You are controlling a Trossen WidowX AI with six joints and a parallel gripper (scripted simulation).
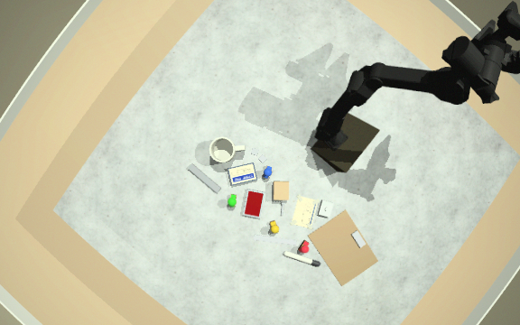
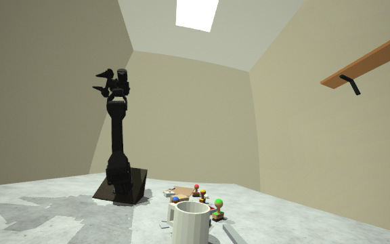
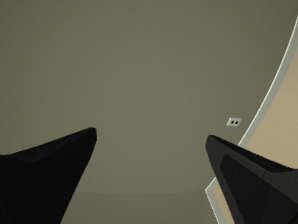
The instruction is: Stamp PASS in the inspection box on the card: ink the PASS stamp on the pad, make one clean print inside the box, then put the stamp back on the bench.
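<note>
Now: gripper tip 77 cm short of the green-knobbed stamp, 11 cm to the left of it and 58 cm above it. From my gripper tip the other things lie so: blue-knobbed stamp: 62 cm ahead, 10 cm to the right, 58 cm below; then tan block: 63 cm ahead, 2 cm to the right, 58 cm below; then cream card: 63 cm ahead, 9 cm to the left, 60 cm below.
</note>
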